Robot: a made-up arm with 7 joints.
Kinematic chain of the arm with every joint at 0, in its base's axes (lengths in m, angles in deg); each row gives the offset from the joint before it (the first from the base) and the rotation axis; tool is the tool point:
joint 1: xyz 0 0 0.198 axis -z
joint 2: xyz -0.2 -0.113 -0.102 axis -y
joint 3: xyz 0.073 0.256 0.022 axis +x
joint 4: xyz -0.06 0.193 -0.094 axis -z
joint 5: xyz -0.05 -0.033 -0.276 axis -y
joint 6: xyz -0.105 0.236 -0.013 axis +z
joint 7: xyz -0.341 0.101 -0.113 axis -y
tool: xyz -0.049 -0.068 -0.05
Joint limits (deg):
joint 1: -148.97..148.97
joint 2: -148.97..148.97
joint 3: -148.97..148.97
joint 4: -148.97..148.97
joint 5: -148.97..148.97
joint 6: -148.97..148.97
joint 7: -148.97..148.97
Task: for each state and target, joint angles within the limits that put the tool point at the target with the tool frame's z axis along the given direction. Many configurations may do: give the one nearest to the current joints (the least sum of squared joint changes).
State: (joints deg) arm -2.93 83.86 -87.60 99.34 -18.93 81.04 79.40
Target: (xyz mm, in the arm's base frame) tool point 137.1 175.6 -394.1 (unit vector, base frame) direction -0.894 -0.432 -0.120
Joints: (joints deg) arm -20.83 54.41 -41.70 76.07 -30.33 95.45 52.19
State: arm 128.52 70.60 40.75 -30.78 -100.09 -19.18 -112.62
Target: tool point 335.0 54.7 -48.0 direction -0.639 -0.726 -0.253
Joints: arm 143.59 97.83 32.94 -77.34 -83.86 20.10 -118.98
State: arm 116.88 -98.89 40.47 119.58 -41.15 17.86 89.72
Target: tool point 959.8 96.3 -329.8 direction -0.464 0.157 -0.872
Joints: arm 122.24 -139.67 52.64 124.80 -13.69 -17.58 47.08
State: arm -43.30 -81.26 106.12 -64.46 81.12 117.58 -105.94
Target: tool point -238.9 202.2 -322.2 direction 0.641 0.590 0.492
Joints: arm -61.58 -124.31 137.16 -71.95 105.59 98.73 -98.82
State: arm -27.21 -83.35 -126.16 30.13 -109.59 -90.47 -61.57
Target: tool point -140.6 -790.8 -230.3 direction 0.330 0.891 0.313
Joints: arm -38.41 -78.59 -123.23 34.22 -106.94 -94.55 -64.37
